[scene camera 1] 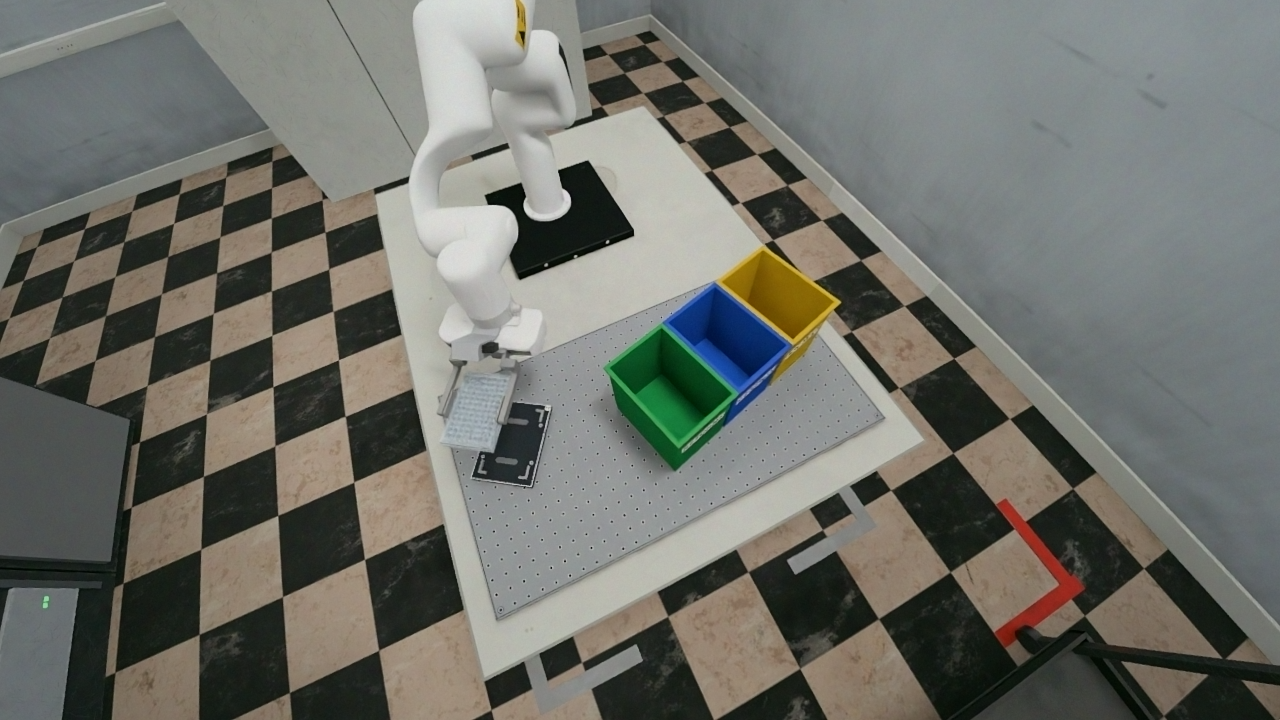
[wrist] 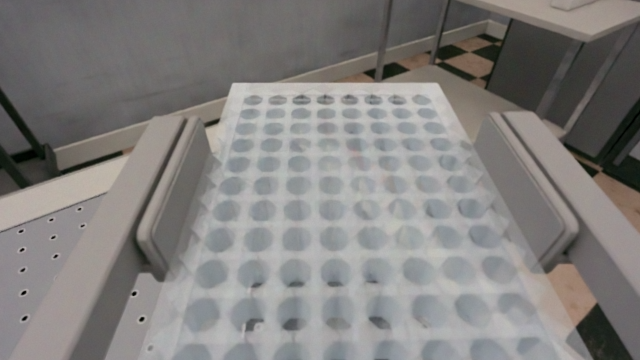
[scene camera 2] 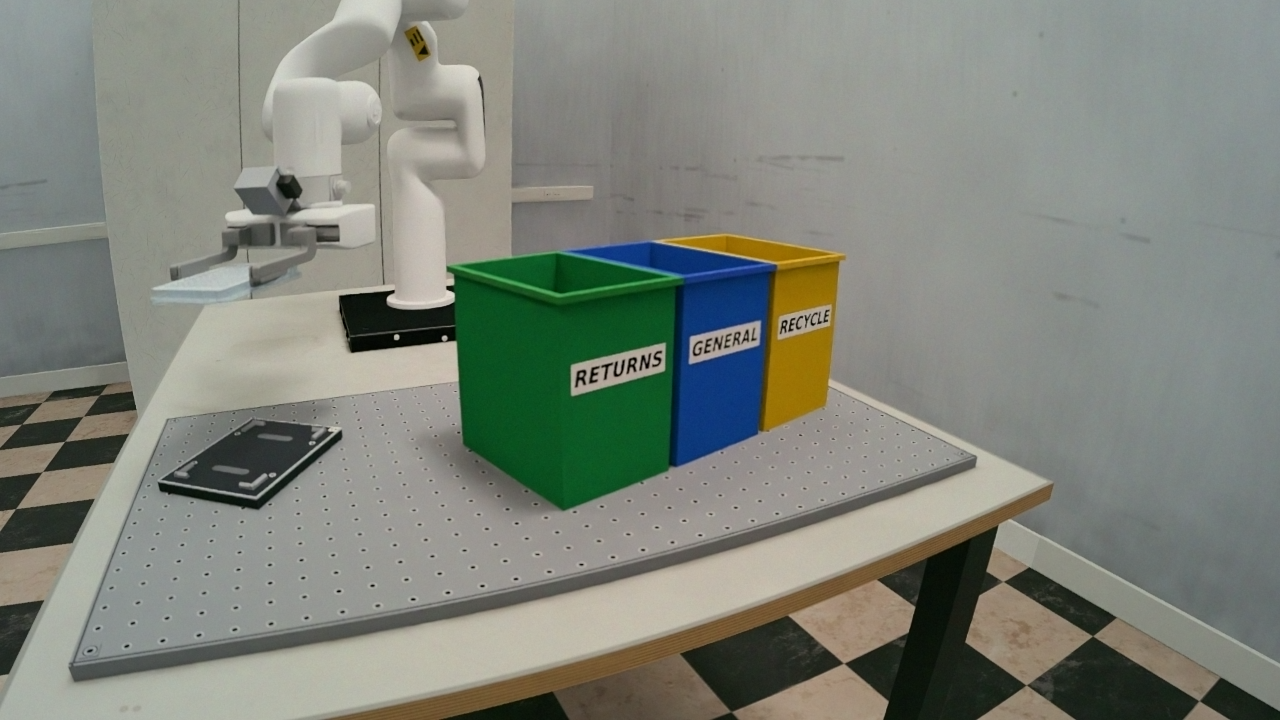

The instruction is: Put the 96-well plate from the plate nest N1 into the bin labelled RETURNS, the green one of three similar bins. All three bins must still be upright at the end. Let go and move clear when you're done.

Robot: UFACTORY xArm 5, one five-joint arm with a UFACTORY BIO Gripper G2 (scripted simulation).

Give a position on a black plate nest N1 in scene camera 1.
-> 515,441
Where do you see a clear 96-well plate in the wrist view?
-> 330,204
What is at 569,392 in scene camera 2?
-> A green returns bin.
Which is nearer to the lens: the clear 96-well plate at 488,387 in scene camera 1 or the blue general bin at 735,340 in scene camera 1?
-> The clear 96-well plate.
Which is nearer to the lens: the clear 96-well plate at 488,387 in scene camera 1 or the green returns bin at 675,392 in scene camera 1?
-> The clear 96-well plate.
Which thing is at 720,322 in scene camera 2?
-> A blue general bin.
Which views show the clear 96-well plate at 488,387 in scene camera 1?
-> Scene camera 1, the wrist view and scene camera 2: all of them.
